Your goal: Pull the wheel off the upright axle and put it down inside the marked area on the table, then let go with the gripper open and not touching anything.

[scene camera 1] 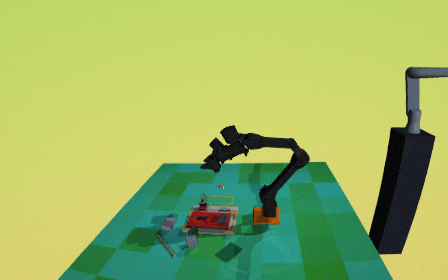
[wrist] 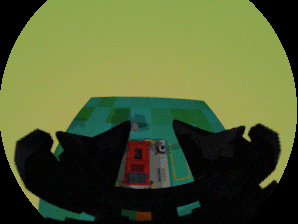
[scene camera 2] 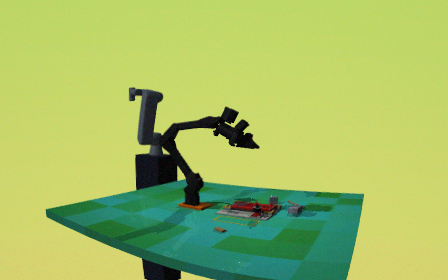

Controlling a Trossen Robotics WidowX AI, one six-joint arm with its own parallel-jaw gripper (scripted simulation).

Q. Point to a red board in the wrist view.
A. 136, 169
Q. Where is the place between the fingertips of my gripper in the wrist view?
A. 152, 123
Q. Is my gripper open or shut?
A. Open.
